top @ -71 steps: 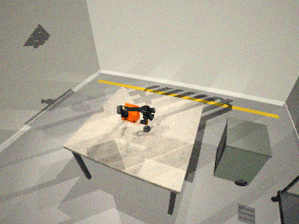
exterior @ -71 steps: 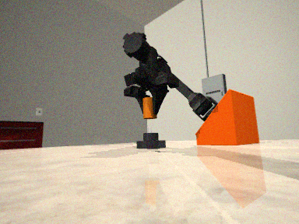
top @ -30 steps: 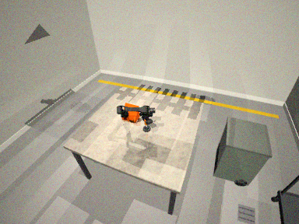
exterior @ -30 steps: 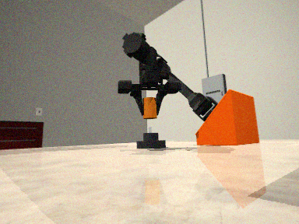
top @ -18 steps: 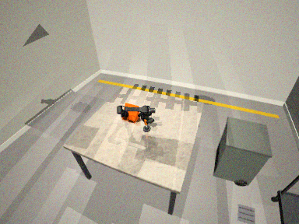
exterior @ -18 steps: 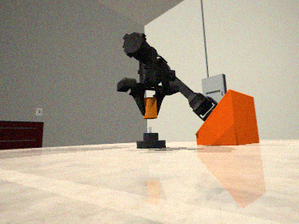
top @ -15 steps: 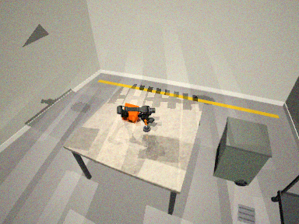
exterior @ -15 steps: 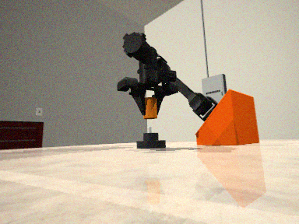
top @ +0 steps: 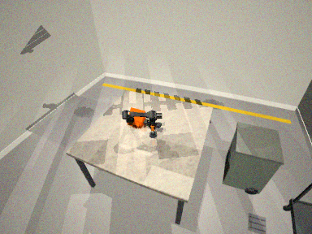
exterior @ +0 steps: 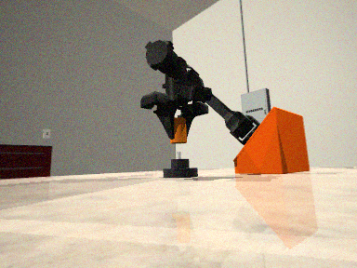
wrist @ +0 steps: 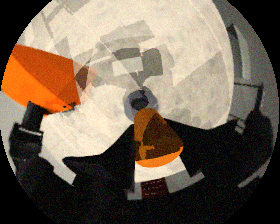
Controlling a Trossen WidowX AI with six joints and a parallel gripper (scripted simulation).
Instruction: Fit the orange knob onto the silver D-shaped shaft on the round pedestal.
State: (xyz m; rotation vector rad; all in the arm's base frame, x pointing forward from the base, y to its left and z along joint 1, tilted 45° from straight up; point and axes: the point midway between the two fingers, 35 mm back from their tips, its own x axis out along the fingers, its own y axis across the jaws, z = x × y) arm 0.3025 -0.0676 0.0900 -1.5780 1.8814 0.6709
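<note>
Now: the round dark pedestal 60 mm below my gripper tip. Also, from my gripper tip: orange knob (30 mm above).
</note>
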